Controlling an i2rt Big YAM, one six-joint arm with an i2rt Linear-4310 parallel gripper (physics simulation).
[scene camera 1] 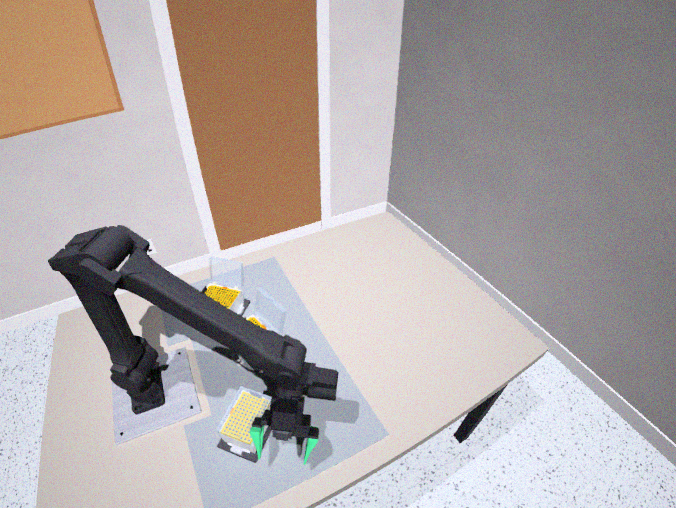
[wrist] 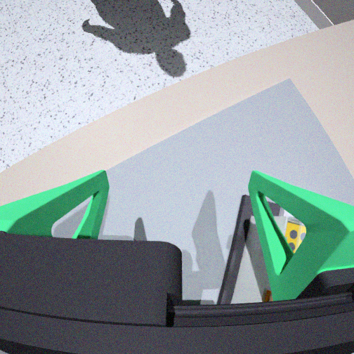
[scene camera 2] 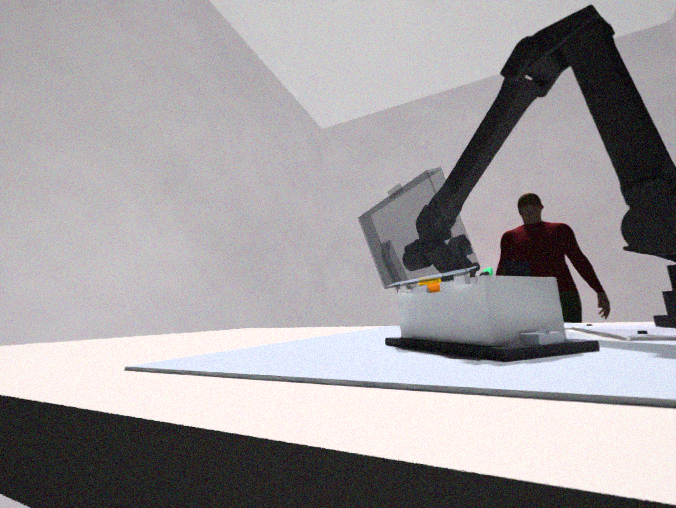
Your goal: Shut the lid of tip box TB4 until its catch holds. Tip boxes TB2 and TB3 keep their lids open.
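Where they show: gripper, fingertip midpoint: [scene camera 1: 282, 460]; arm's base, origin of the base link: [scene camera 1: 148, 391].
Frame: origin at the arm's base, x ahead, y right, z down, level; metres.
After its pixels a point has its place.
Tip box TB4 [scene camera 1: 243, 419] {x 0.230, y 0.220, z -0.073 m}, at the front of the mat, shows pale yellow through a clear lid that looks lowered over it; whether the catch holds cannot be told. It also shows partly behind the right finger in the wrist view [wrist: 295, 232]. My gripper [scene camera 1: 282, 462] {x 0.276, y 0.338, z -0.052 m} [wrist: 178, 178] is open and empty, at TB4's front right; one finger overlaps that box's edge in scene camera 1. Two other boxes, a rear one [scene camera 1: 221, 296] {x 0.279, y -0.214, z -0.052 m} and a middle one [scene camera 1: 255, 322] {x 0.348, y -0.062, z -0.053 m} partly behind the arm, have raised lids. Their labels are unreadable. Scene camera 2 shows an open-lidded box [scene camera 2: 448, 311] {x 0.288, y -0.261, z -0.030 m}.
The boxes stand on a blue-grey mat [scene camera 1: 338, 404] {x 0.460, y 0.249, z 0.004 m} [scene camera 2: 273, 365] {x 0.400, y -0.362, z 0.004 m} on the beige table [scene camera 1: 426, 327] {x 0.822, y 0.152, z 0.007 m}. The arm's base plate [scene camera 1: 177, 404] {x 0.074, y 0.073, z 0.000 m} lies left of TB4. The forearm spans above the mat near the middle box. A person [scene camera 2: 538, 248] stands beyond the table.
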